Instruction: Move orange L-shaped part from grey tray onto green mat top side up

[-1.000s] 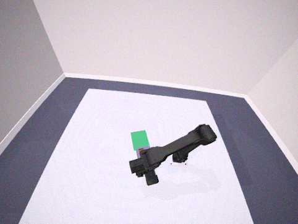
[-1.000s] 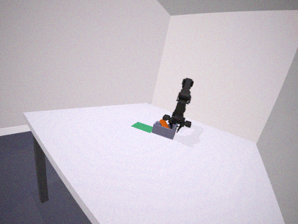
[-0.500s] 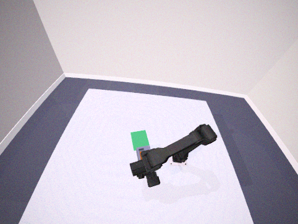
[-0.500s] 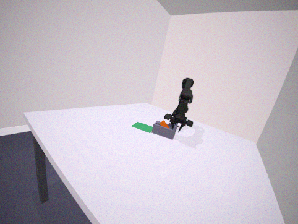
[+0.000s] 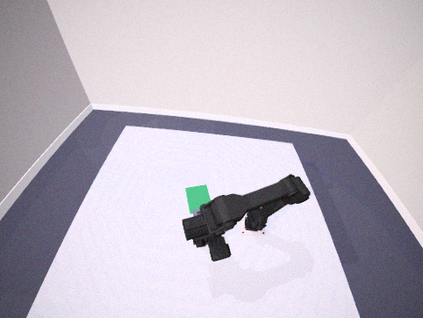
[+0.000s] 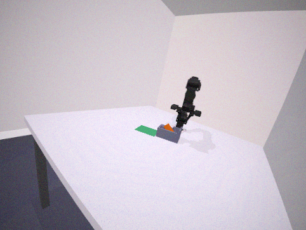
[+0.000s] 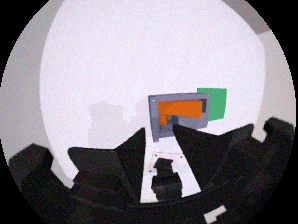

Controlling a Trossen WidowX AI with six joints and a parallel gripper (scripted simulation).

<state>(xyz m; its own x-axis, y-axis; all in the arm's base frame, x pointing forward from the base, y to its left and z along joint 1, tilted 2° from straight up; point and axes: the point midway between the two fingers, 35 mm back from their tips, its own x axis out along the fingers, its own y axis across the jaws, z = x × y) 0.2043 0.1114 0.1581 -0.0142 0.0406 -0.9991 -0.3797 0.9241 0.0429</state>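
Now: the orange L-shaped part 90 mm below my gripper tip, 40 mm to the right of it and 10 mm ahead of it. The rest, counted from my gripper tip: green mat: 210 mm to the right, 150 mm below, 80 mm ahead.
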